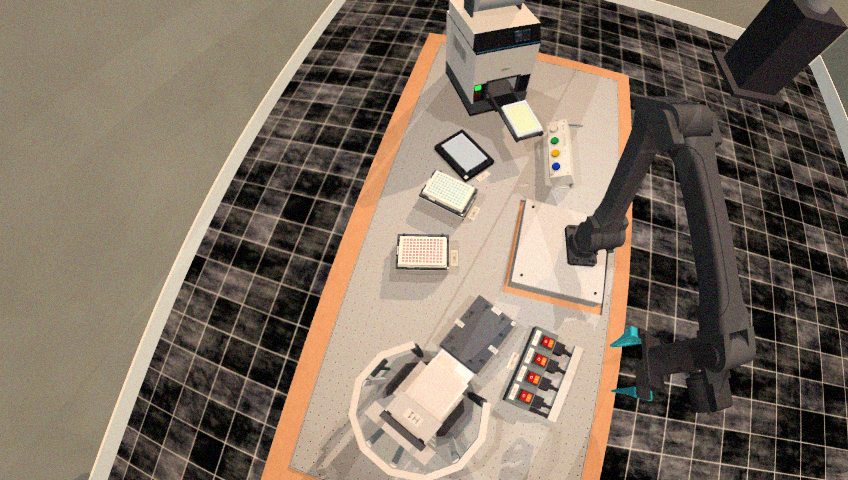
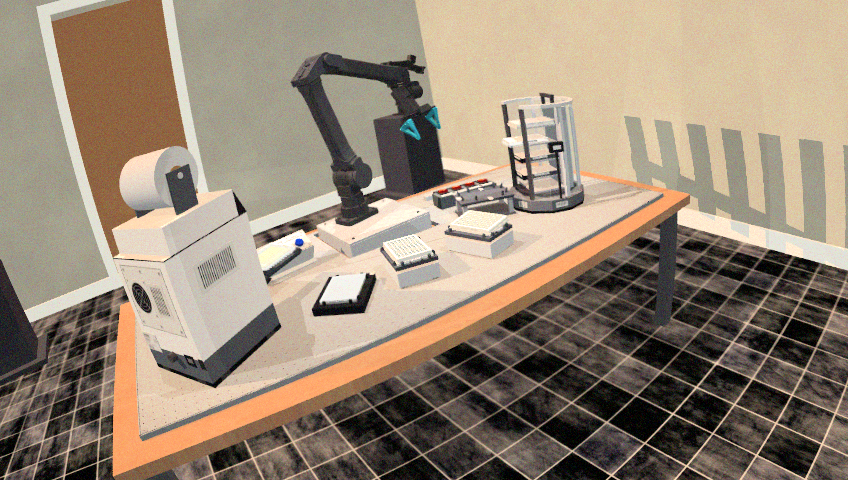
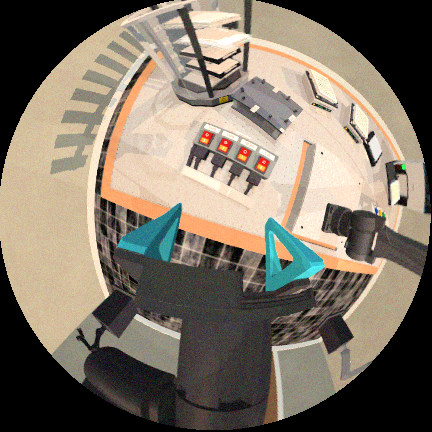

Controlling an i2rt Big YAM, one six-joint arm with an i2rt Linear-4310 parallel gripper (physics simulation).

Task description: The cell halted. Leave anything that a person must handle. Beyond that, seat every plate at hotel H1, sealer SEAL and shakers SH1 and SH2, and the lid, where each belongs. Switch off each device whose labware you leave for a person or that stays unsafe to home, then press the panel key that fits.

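Seen in the pictures: gripper, fingertip midpoint: (image 1: 611,368) (image 2: 430,134) (image 3: 226,214); arm's base, origin of the base link: (image 1: 579,246) (image 2: 357,218) (image 3: 335,218).
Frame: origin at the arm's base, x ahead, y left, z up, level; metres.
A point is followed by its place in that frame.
My gripper (image 1: 615,366) {z 0.186, x 0.016, y 0.347 m} (image 2: 426,128) {z 0.186, x 0.016, y 0.347 m} (image 3: 226,214) {z 0.186, x 0.016, y 0.347 m} is open and empty, beyond the table edge beside the switch box (image 1: 519,379) (image 3: 271,172), whose several red-orange rockers show. Hotel H1 (image 1: 411,416) {z 0.270, x 0.424, y 0.450 m} (image 2: 550,204) {z -0.010, x 0.487, y 0.338 m} (image 3: 200,98) {z 0.001, x 0.292, y 0.446 m} holds plates on stacked shelves; one white plate (image 2: 523,141) (image 3: 217,37) juts out. A red-dotted plate (image 1: 422,251) {z 0.035, x 0.449, y 0.059 m} (image 2: 480,221) {z 0.034, x 0.458, y 0.053 m} and a blue-green-dotted plate (image 1: 451,191) {z 0.029, x 0.382, y -0.131 m} (image 2: 407,248) {z 0.030, x 0.402, y -0.143 m} sit on two shakers, the second looking askew. A yellow plate (image 1: 521,118) {z 0.068, x 0.173, y -0.394 m} (image 3: 395,191) {z 0.075, x 0.171, y -0.387 m} lies on the tray of the sealer (image 1: 505,62) {z 0.182, x 0.236, y -0.522 m} (image 2: 196,285) {z 0.162, x 0.406, y -0.655 m}, beside its green light.
A black holder with a pale flat piece (image 1: 465,152) {z -0.010, x 0.344, y -0.300 m} (image 2: 343,289) {z -0.010, x 0.359, y -0.312 m} stands between sealer and shakers. The key panel (image 1: 562,176) {z 0.028, x 0.046, y -0.214 m} has white, green, amber and blue keys. A dark grey stand (image 1: 479,333) {z 0.022, x 0.287, y 0.263 m} (image 2: 484,195) {z 0.022, x 0.305, y 0.253 m} (image 3: 265,102) {z 0.022, x 0.277, y 0.273 m} adjoins the hotel. The arm's base plate (image 1: 544,249) {z 0.003, x 0.109, y 0.018 m} is near.
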